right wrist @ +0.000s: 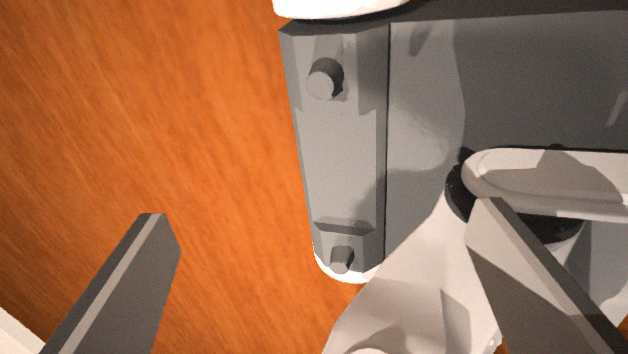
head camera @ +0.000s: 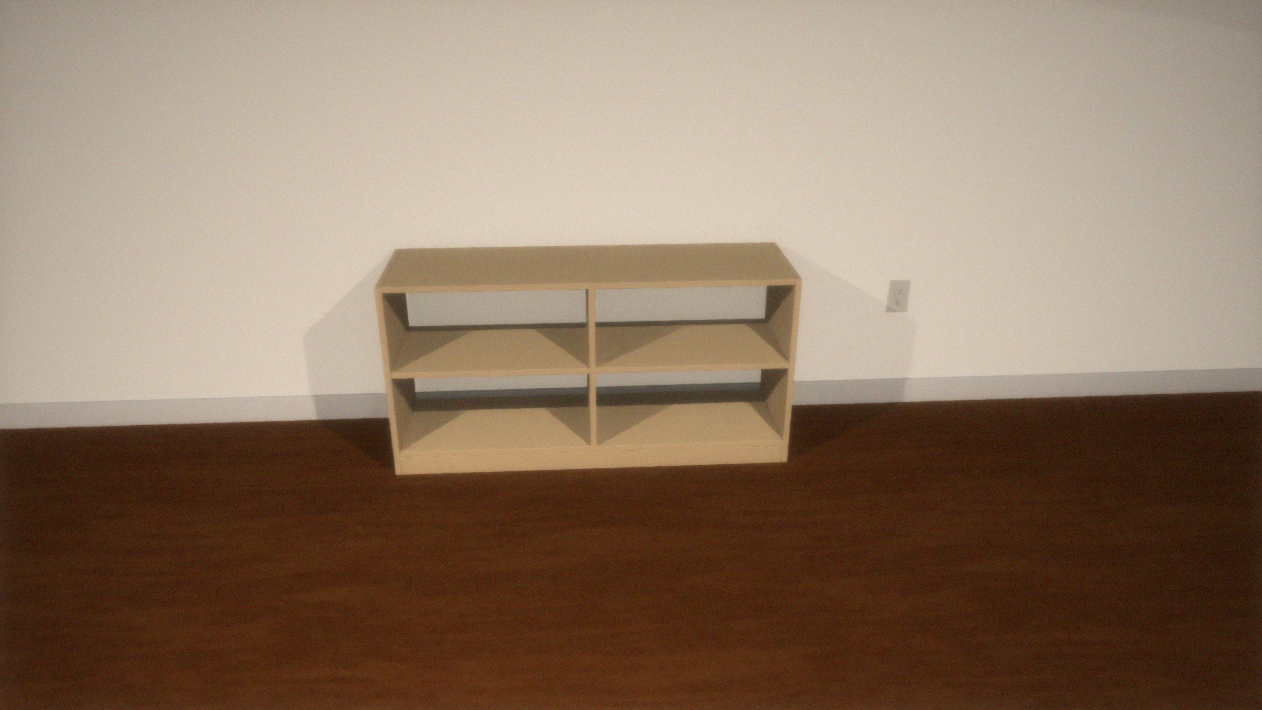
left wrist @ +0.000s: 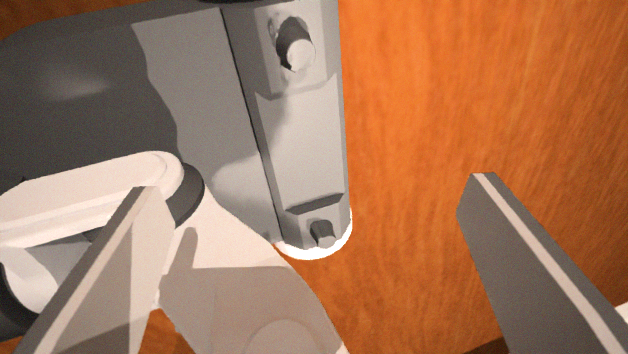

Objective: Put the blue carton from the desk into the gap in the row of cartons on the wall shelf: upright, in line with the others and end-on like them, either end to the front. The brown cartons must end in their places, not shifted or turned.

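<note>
The blue carton, the desk, the wall shelf and the brown cartons do not show in these views. My left gripper (left wrist: 315, 199) is open, with its two fingers wide apart and no object between them; the robot's own base and the wooden floor show beyond it. My right gripper (right wrist: 319, 225) is open in the same way, its fingers wide apart above the floor and beside the robot's base.
In the head view a low wooden shelf unit (head camera: 591, 264) with four empty compartments stands on the dark wooden floor (head camera: 617, 582) against the pale wall (head camera: 564, 114). A wall socket (head camera: 897, 295) is to its right.
</note>
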